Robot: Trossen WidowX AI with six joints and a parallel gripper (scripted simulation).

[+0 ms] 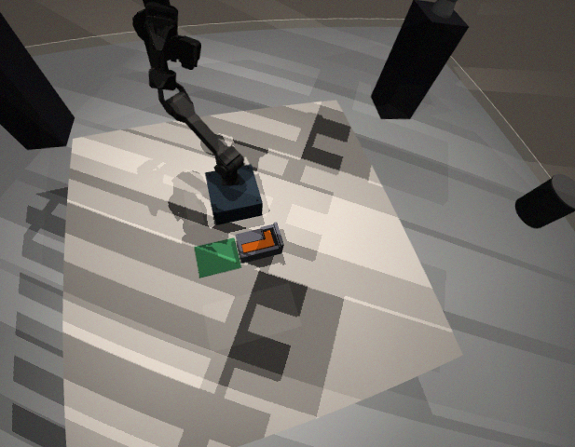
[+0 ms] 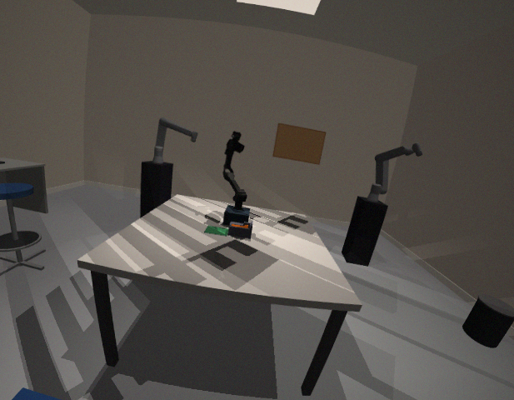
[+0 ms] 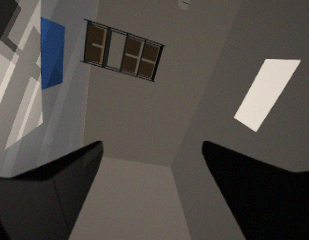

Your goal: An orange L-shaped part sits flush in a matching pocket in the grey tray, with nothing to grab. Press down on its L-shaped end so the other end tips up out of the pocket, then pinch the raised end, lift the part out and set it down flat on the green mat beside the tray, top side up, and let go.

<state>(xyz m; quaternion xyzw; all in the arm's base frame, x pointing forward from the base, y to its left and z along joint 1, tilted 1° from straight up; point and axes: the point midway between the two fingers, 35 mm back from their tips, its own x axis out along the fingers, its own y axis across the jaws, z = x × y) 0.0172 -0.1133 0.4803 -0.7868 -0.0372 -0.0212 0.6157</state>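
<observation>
The orange L-shaped part is 530 mm below my gripper tip, 200 mm to the left of it and 190 mm ahead of it. The rest, counted from my gripper tip: green mat: 590 mm below, 220 mm ahead, 40 mm to the left.
</observation>
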